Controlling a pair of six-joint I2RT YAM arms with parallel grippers.
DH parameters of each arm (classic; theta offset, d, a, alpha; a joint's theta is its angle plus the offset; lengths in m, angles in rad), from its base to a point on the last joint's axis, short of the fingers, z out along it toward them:
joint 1: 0 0.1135 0.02 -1.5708
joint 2: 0 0 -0.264 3.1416
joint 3: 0.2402 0 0.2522 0
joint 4: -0.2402 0 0.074 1.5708
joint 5: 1.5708 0 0 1.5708
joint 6: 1.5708 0.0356 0 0
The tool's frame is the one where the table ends.
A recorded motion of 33 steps. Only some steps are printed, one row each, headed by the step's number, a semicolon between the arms.
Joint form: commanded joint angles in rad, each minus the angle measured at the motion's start. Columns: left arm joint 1, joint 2, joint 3, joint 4, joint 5, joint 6; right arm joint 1, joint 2, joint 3, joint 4, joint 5, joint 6.
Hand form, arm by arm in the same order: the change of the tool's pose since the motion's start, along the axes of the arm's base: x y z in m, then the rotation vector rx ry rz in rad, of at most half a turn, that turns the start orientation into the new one. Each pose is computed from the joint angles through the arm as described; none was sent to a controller.
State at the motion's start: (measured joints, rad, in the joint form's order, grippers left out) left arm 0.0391 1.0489 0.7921 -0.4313 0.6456 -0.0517; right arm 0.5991 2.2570 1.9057 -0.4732 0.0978 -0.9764
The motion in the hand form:
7: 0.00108 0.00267 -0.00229 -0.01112 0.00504 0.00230; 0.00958 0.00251 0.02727 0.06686 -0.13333 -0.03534
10: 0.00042 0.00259 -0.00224 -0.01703 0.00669 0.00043; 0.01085 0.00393 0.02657 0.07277 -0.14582 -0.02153
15: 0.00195 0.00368 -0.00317 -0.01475 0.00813 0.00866; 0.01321 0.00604 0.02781 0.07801 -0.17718 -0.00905
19: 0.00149 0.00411 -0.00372 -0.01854 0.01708 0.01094; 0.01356 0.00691 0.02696 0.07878 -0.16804 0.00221
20: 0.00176 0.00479 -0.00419 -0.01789 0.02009 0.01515; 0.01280 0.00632 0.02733 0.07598 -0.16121 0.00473
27: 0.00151 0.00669 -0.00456 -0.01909 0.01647 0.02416; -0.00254 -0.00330 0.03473 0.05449 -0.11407 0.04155
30: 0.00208 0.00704 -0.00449 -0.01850 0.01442 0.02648; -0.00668 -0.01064 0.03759 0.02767 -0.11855 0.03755
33: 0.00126 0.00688 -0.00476 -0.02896 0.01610 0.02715; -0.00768 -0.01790 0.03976 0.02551 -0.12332 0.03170
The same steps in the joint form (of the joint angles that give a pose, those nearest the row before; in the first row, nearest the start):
7: 0.0139 0.0067 -0.0052 0.0072 0.0159 -0.0012; -0.0039 -0.0128 0.0401 0.0941 0.0364 0.0071
10: 0.0144 0.0041 -0.0067 0.0064 0.0214 -0.0050; -0.0036 -0.0085 0.0394 0.1140 0.0280 -0.0040
15: 0.0184 0.0107 -0.0067 0.0123 0.0166 -0.0061; -0.0028 -0.0030 0.0428 0.1470 0.0281 -0.0222
19: 0.0207 0.0108 -0.0067 0.0052 0.0188 -0.0092; -0.0026 0.0026 0.0512 0.1372 0.0161 -0.0252
20: 0.0235 0.0126 -0.0067 0.0042 0.0172 -0.0096; -0.0029 -0.0001 0.0509 0.1278 0.0130 -0.0259
27: 0.0322 0.0101 -0.0108 0.0102 0.0178 -0.0111; -0.0039 -0.0706 -0.0179 0.0762 -0.0198 -0.0453
30: 0.0335 0.0119 -0.0103 0.0138 0.0167 -0.0115; -0.0103 -0.1017 -0.0532 0.0714 -0.0045 -0.0647
33: 0.0338 0.0076 -0.0152 0.0184 0.0230 -0.0219; -0.0215 -0.1241 -0.0809 0.0803 -0.0058 -0.0712

